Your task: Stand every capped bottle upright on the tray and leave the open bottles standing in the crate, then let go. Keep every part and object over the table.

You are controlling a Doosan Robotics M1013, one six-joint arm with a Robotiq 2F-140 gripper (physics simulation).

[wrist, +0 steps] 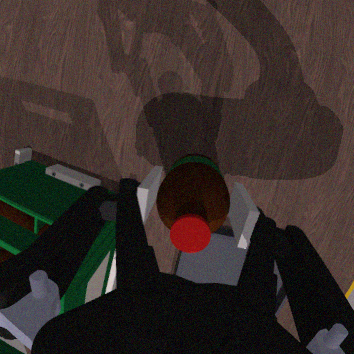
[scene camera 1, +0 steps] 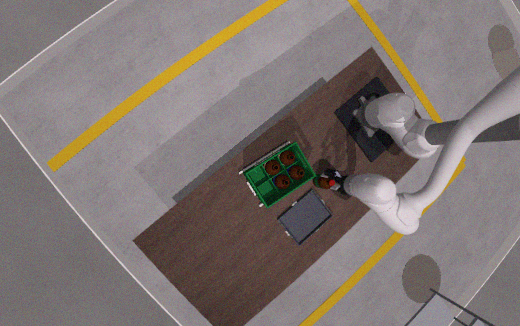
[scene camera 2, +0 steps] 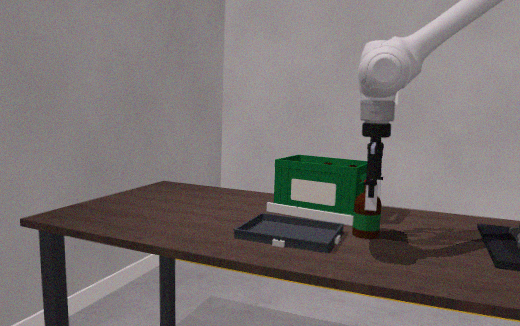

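Where they show: gripper, fingertip midpoint: (wrist: 195, 188) (scene camera 1: 327, 180) (scene camera 2: 372, 206); arm's base, origin of the base link: (scene camera 1: 370, 116).
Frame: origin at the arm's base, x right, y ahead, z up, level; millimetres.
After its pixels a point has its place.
Note:
A brown bottle with a green label and red cap (scene camera 1: 324, 182) @[y 494, x -90, z 98 mm] (scene camera 2: 366, 223) @[y 470, x -139, z 26 mm] (wrist: 190, 179) @[y 448, x -95, z 91 mm] stands upright on the table beside the crate's near right end. My gripper (scene camera 1: 332, 181) @[y 463, x -102, z 65 mm] (scene camera 2: 371, 202) @[y 463, x -102, z 65 mm] (wrist: 195, 188) @[y 463, x -102, z 65 mm] points down and is shut on it, one pad on each side at the shoulder; its neck is hidden in scene camera 2. The green crate (scene camera 1: 257, 175) @[y 731, x 130, z -10 mm] (scene camera 2: 284, 185) @[y 763, x 2, z 75 mm] (wrist: 30, 182) @[y 517, x 106, z 49 mm] holds several upright brown bottles (scene camera 1: 288, 158) @[y 577, x 120, z 120 mm] without red caps; two cells at its left end are empty. The dark grey tray (scene camera 1: 304, 216) @[y 660, x -205, z -12 mm] (scene camera 2: 287, 231) @[y 674, x -196, z -13 mm] (wrist: 215, 260) @[y 593, x -168, z -13 mm] lies in front of the crate, with no bottle on it.
White rails (scene camera 1: 265, 158) @[y 655, x 181, z 57 mm] (scene camera 2: 310, 213) @[y 664, x -19, z 0 mm] run along the crate's sides. The arm's base stands on a black plate (scene camera 1: 372, 150) @[y 113, x -161, z 1 mm] (scene camera 2: 500, 250) @[y 136, x -129, z 0 mm] at the table's right end. The wooden table's (scene camera 1: 200, 255) @[y 1214, x -21, z -18 mm] (scene camera 2: 125, 215) @[y 1171, x -287, z -18 mm] front edge runs close past the tray.

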